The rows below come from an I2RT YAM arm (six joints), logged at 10 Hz.
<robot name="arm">
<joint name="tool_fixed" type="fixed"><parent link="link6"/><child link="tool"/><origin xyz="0 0 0" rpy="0 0 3.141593"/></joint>
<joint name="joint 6" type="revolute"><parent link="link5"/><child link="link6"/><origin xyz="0.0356 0 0.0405" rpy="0 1.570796 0"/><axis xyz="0 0 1"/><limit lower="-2.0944" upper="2.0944"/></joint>
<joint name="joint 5" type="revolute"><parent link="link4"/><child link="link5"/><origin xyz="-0.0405 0.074 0.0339" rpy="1.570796 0 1.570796"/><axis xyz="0 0 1"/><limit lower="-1.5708" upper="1.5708"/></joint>
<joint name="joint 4" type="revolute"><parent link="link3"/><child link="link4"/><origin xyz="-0.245 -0.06 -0.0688" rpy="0 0 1.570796"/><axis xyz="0 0 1"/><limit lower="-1.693" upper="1.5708"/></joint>
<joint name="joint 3" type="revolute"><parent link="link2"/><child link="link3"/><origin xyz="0 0.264 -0.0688" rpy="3.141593 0 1.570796"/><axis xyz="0 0 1"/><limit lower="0" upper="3.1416"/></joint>
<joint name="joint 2" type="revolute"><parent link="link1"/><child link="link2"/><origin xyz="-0.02 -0.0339 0.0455" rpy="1.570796 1.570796 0"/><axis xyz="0 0 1"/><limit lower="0" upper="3.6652"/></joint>
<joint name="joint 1" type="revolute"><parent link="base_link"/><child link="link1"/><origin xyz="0 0 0.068" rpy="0 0 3.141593"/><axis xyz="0 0 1"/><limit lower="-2.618" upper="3.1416"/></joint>
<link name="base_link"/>
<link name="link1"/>
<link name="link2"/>
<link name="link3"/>
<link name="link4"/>
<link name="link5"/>
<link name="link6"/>
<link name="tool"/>
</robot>
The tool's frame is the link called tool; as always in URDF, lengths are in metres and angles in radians.
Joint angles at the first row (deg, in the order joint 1, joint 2, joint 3, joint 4, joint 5, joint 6):
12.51 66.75 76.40 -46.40 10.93 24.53
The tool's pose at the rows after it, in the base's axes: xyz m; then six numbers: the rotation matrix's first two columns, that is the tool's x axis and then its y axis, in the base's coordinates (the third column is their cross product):
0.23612 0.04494 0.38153 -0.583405 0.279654 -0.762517 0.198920 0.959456 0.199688
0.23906 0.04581 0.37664 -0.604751 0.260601 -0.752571 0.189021 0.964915 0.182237
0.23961 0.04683 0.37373 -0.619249 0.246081 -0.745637 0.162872 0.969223 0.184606
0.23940 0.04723 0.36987 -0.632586 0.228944 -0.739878 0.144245 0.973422 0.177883
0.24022 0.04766 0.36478 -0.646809 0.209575 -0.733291 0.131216 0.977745 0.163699
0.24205 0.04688 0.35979 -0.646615 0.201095 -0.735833 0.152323 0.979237 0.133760
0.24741 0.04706 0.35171 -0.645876 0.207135 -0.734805 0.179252 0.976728 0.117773
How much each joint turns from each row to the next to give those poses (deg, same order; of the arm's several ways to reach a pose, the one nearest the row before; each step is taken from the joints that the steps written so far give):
0.01 1.15 -0.90 -0.15 0.90 -0.44
0.00 0.69 -0.33 -0.24 -0.36 -0.93
-0.01 0.04 -0.54 0.24 -1.49 -0.82
-0.02 -0.12 -0.80 0.15 -0.84 -0.94
0.01 0.12 -0.87 0.17 -0.33 -0.99
0.01 0.25 -0.86 0.50 1.96 -0.39
0.00 0.87 -1.19 1.42 1.65 0.49

